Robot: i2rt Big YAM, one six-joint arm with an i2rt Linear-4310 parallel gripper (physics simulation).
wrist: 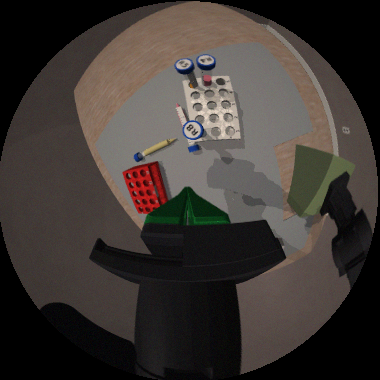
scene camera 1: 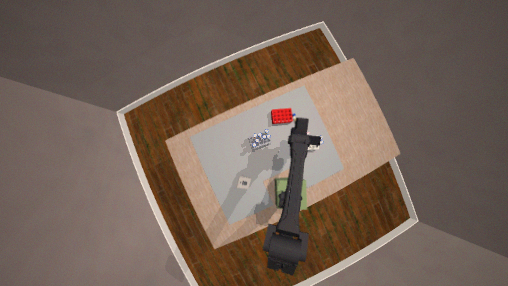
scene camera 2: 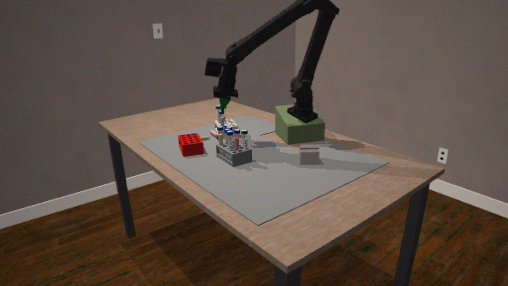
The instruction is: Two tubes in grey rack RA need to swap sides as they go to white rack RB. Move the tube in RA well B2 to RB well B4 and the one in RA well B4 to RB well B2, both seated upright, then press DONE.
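Frame: origin at the arm's base, x ahead, y left, z up, level; centimetres.
Where they show: gripper, between the fingertips: [wrist: 187,190] [scene camera 2: 221,112]; arm's base, origin of its link: [wrist: 333,193] [scene camera 2: 302,114].
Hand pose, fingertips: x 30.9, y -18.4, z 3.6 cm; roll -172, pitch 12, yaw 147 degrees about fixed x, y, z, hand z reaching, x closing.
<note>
Things, the pixels of their top centre, and the offset from my fingertips.
- white rack, centre of its top: [wrist: 211,104] [scene camera 2: 225,123] [scene camera 1: 309,143] dx -8.7, dy -9.1, dz -8.8 cm
- blue-capped tube marked R8, centre of its top: [wrist: 193,129] dx -4.2, dy -5.6, dz -1.3 cm
- dark-bodied tube, centre of its top: [wrist: 182,62] dx -8.4, dy -14.5, dz -1.3 cm
- tube marked R4, centre of its top: [wrist: 203,58] dx -10.8, dy -13.5, dz -1.3 cm
- grey rack, centre of its top: [scene camera 2: 233,146] [scene camera 1: 260,139] dx +8.1, dy +18.0, dz -8.8 cm
- small pale box, centre of its top: [scene camera 2: 309,141] [scene camera 1: 243,183] dx -11.1, dy +39.6, dz -5.8 cm
- red rack, centre of its top: [wrist: 140,192] [scene camera 2: 190,138] [scene camera 1: 282,115] dx +15.2, dy -2.1, dz -8.8 cm
- yellow tube, centre of its top: [wrist: 150,148] dx +7.1, dy -9.3, dz -11.5 cm
- white tube with a pink tip, centre of its top: [wrist: 183,124] dx -2.1, dy -9.2, dz -11.5 cm
My gripper [scene camera 2: 223,109] [wrist: 187,190] is shut and empty, its green fingertips above the near side of the white rack [scene camera 1: 314,148] [wrist: 204,100]. In the wrist view a blue-capped tube marked R8 [wrist: 193,130] stands upright in the rack's near left corner. A dark-bodied tube [wrist: 184,65] and a tube marked R4 [wrist: 206,62] with a pink lower part stand in its far row. The middle-column wells nearer than that row look empty. The grey rack [scene camera 2: 241,158] holds several upright blue-capped tubes; their wells cannot be read. A small pale box [scene camera 1: 244,182] [scene camera 2: 309,156] has a dark mark on top.
A red rack [scene camera 1: 282,116] [scene camera 2: 191,146] [wrist: 161,182] stands on the mat. A yellow tube [wrist: 159,146] lies near it. A white tube with a pink tip [wrist: 181,115] lies against the white rack's left side. The arm's base is on a green block [scene camera 2: 300,133] [wrist: 310,175].
</note>
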